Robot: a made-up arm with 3 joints. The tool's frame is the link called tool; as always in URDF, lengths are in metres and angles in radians.
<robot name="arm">
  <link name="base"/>
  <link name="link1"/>
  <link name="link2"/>
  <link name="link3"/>
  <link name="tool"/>
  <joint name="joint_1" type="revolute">
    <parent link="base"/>
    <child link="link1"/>
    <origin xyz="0 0 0.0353" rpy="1.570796 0 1.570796"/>
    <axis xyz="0 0 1"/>
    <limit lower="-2.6" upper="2.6" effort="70" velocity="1.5"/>
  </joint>
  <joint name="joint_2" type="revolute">
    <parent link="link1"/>
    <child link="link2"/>
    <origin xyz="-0.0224 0.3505 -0.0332" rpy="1.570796 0 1.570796"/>
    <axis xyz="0 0 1"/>
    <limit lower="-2.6" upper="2.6" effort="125" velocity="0.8"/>
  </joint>
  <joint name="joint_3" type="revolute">
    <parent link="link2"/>
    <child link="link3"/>
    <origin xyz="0.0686 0.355 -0.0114" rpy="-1.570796 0 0"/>
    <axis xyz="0 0 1"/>
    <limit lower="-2.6" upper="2.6" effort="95" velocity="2.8"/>
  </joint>
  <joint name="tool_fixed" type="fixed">
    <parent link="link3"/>
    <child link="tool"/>
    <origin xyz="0.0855 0.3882 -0.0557" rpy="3.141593 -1.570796 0"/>
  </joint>
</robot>
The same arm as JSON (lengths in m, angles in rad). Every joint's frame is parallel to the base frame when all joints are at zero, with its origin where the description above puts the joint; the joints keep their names.
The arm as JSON. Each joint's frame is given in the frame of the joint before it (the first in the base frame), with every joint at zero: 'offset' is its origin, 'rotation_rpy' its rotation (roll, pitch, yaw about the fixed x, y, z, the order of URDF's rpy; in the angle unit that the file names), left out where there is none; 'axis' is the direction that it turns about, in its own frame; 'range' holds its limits. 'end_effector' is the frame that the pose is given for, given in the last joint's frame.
{
  "length_unit": "m",
  "angle_unit": "rad",
  "chain": [
    {
      "id": "joint_1",
      "offset": [
        0.0,
        0.0,
        0.0353
      ],
      "axis": [
        1.0,
        0.0,
        0.0
      ],
      "range": [
        -2.6,
        2.6
      ]
    },
    {
      "id": "joint_2",
      "offset": [
        -0.0332,
        -0.0224,
        0.3505
      ],
      "axis": [
        0.0,
        1.0,
        0.0
      ],
      "range": [
        -2.6,
        2.6
      ]
    },
    {
      "id": "joint_3",
      "offset": [
        0.355,
        -0.0114,
        0.0686
      ],
      "axis": [
        1.0,
        0.0,
        0.0
      ],
      "range": [
        -2.6,
        2.6
      ]
    }
  ],
  "end_effector": {
    "offset": [
      -0.0557,
      -0.3882,
      0.0855
    ],
    "rotation_rpy": [
      0.0,
      0.0,
      0.0
    ]
  }
}

